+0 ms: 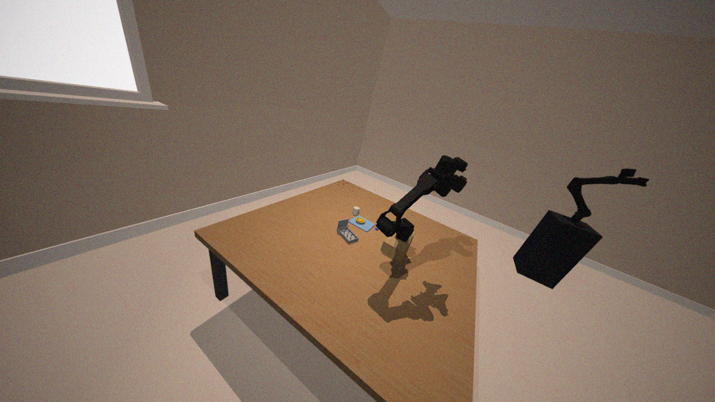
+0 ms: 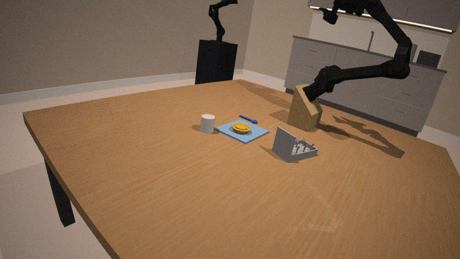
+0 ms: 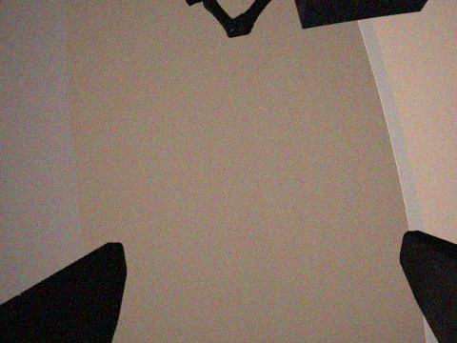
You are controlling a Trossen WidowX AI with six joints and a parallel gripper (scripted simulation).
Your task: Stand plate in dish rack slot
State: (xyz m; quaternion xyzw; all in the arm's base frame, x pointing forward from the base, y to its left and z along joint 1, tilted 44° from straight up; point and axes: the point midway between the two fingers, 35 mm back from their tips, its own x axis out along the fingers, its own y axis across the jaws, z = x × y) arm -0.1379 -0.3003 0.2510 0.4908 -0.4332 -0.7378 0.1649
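The yellow plate is 510 mm below my gripper tip, 450 mm ahead of it and 30 mm to the right of it. Round my gripper tip: grey dish rack 500 mm below, 430 mm ahead, 170 mm to the left; blue utensil 520 mm below, 330 mm ahead, 70 mm to the right; blue mat 520 mm below, 440 mm ahead, 30 mm to the right.
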